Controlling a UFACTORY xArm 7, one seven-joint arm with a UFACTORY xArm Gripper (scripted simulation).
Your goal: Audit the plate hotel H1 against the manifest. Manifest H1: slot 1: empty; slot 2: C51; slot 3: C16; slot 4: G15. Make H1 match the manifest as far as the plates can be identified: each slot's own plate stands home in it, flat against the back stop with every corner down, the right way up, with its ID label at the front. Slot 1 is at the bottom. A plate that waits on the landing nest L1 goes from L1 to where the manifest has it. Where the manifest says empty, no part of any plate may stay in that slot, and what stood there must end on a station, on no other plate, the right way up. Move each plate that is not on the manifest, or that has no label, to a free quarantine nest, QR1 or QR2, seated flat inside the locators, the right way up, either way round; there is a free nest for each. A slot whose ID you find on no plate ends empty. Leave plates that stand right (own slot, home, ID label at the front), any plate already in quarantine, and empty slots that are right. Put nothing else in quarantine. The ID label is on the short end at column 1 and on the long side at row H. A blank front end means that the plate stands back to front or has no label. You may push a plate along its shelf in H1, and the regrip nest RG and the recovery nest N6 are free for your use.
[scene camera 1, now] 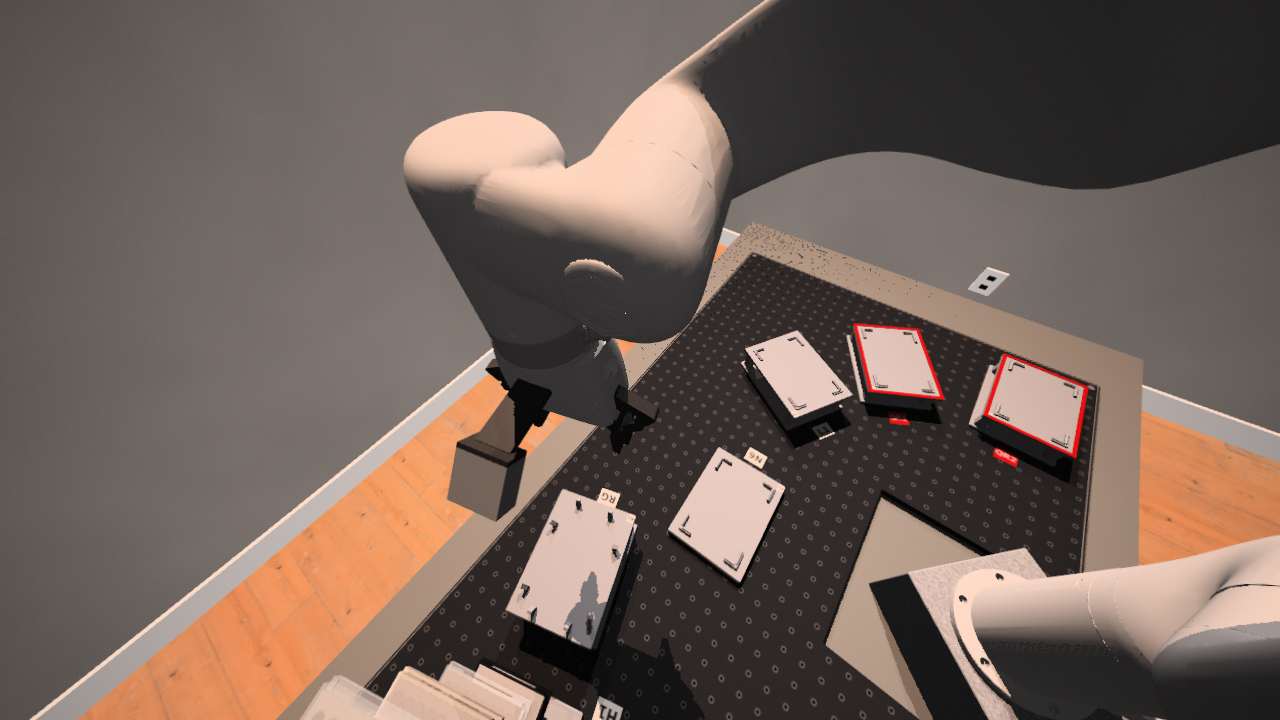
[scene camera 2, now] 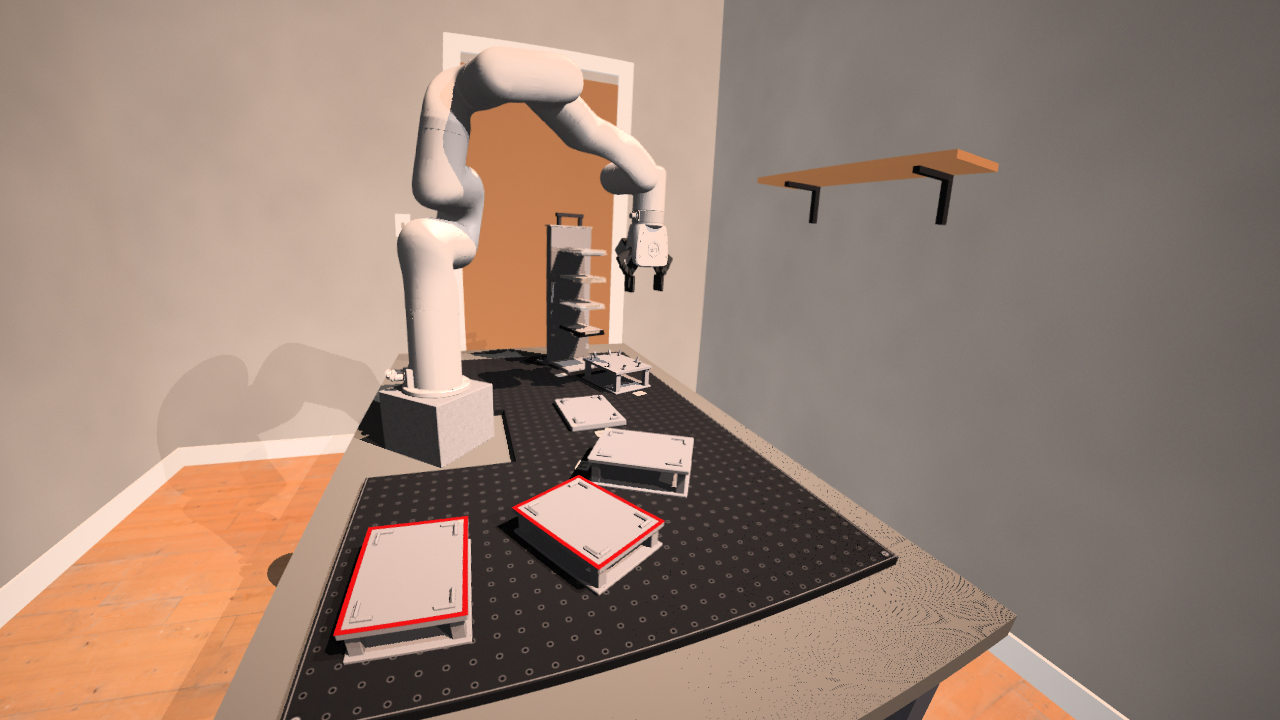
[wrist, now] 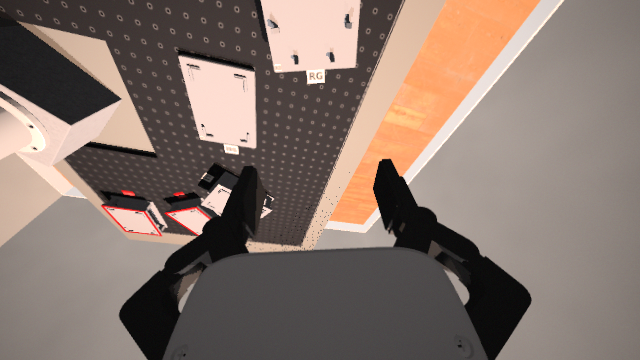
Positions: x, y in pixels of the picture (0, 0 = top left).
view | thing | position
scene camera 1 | my gripper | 582, 427
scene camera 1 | recovery nest N6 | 728, 513
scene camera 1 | landing nest L1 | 791, 370
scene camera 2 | my gripper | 644, 291
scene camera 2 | recovery nest N6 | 596, 413
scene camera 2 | landing nest L1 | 639, 450
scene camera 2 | plate hotel H1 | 560, 346
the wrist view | my gripper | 318, 176
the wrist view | recovery nest N6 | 218, 100
